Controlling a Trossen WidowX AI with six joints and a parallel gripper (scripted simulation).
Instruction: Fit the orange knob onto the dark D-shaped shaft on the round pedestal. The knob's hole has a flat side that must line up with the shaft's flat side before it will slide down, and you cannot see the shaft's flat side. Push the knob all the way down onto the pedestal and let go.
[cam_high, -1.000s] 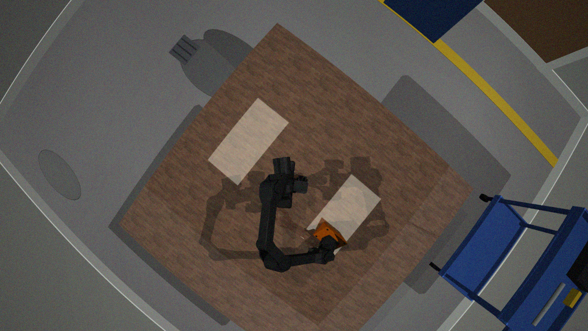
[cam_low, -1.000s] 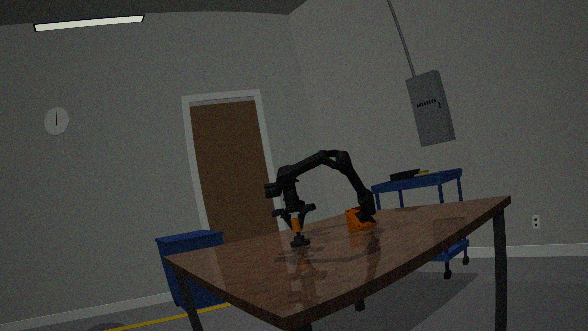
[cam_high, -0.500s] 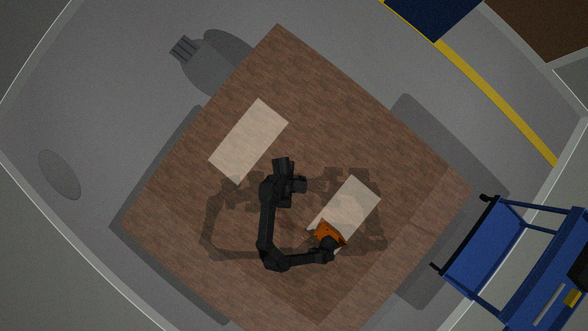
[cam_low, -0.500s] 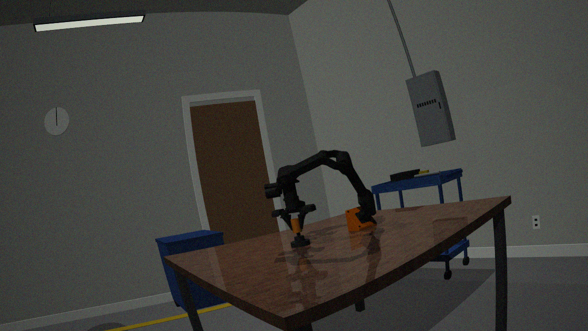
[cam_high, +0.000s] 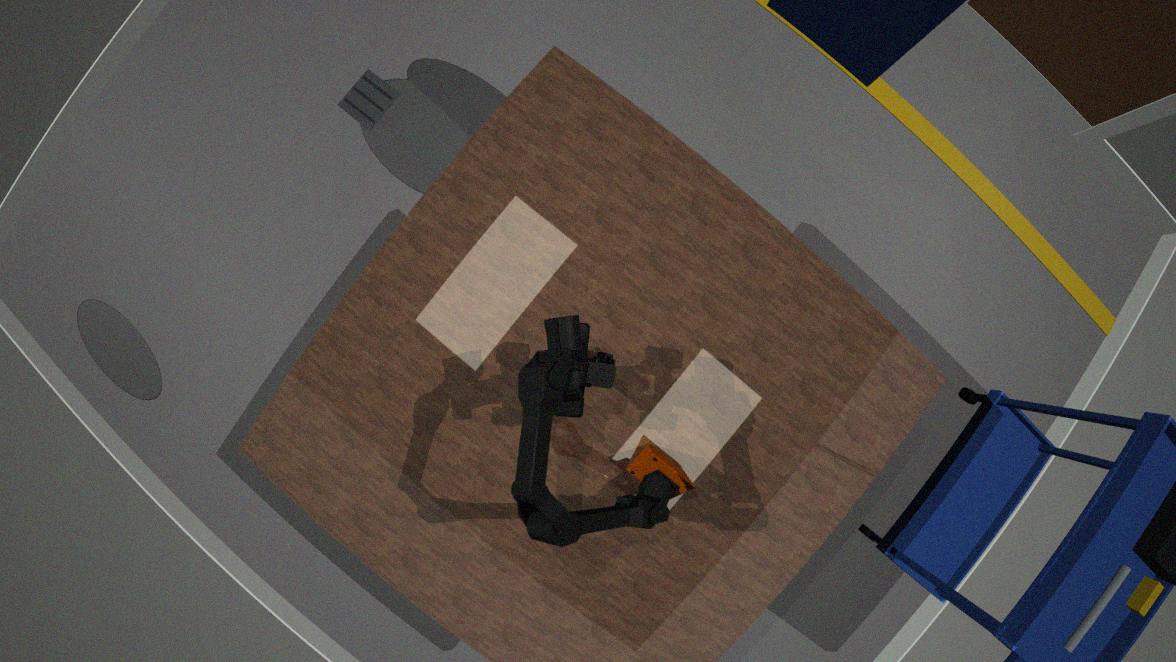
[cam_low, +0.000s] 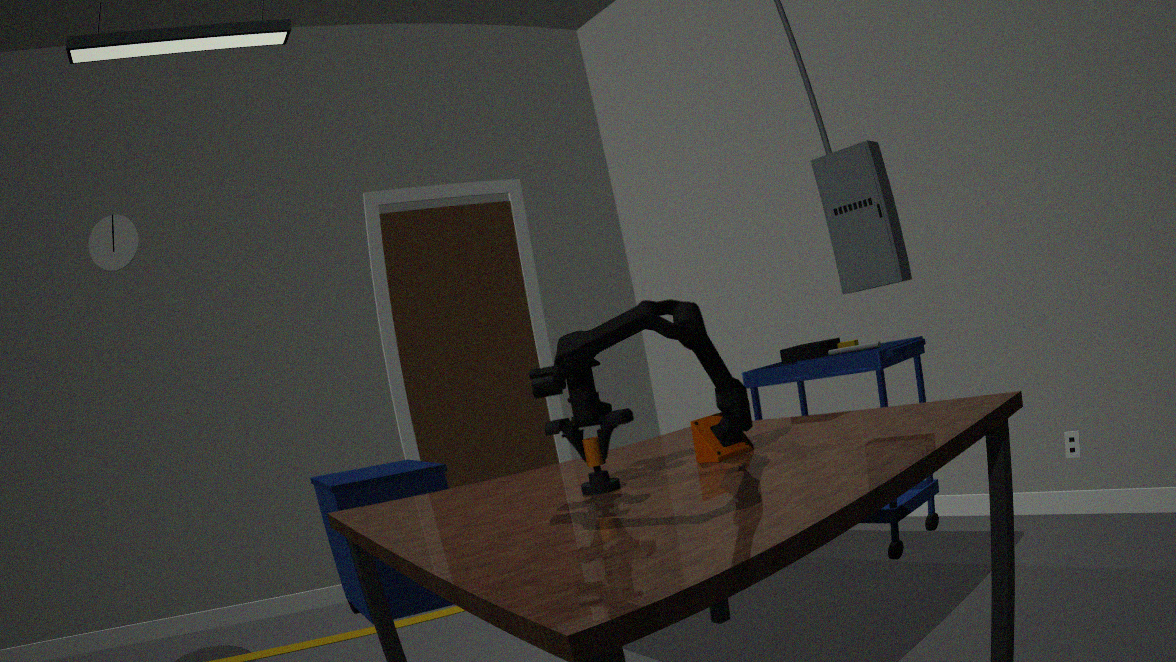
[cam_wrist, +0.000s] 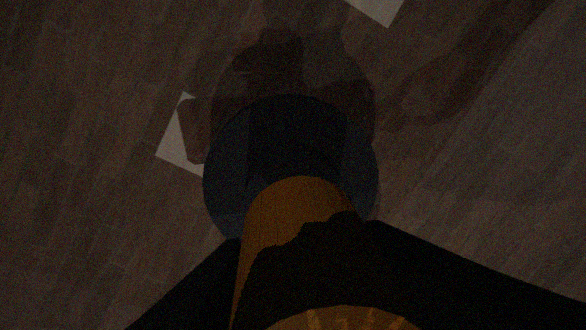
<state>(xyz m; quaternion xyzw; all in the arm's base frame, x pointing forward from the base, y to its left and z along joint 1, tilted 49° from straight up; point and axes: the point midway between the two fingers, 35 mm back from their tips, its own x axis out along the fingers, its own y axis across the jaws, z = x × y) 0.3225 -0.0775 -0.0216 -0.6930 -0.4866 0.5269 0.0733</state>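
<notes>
My gripper tip is now 2 cm below the orange knob. From my gripper tip the other things lie so: round dark pedestal 4 cm below.
</notes>
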